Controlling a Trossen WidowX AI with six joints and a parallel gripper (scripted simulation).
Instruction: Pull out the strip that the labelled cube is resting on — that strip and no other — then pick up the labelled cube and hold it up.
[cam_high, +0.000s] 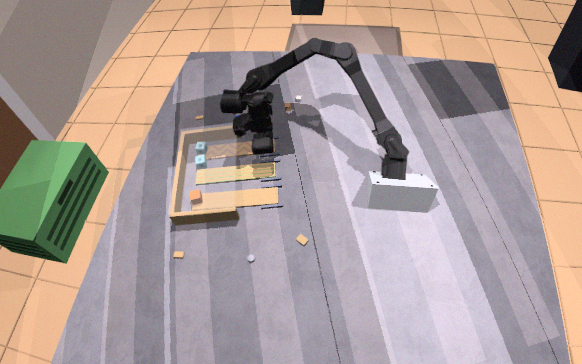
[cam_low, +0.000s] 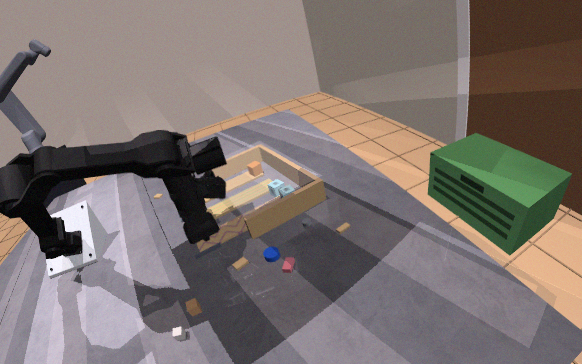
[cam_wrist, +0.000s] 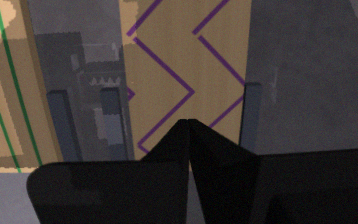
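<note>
The blue disc lies 13 cm ahead of my gripper tip and 10 cm to the right of it. Also, from my gripper tip: plain strip: 21 cm to the left, 4 cm ahead; then pink block: 16 cm ahead, 14 cm to the right.
</note>
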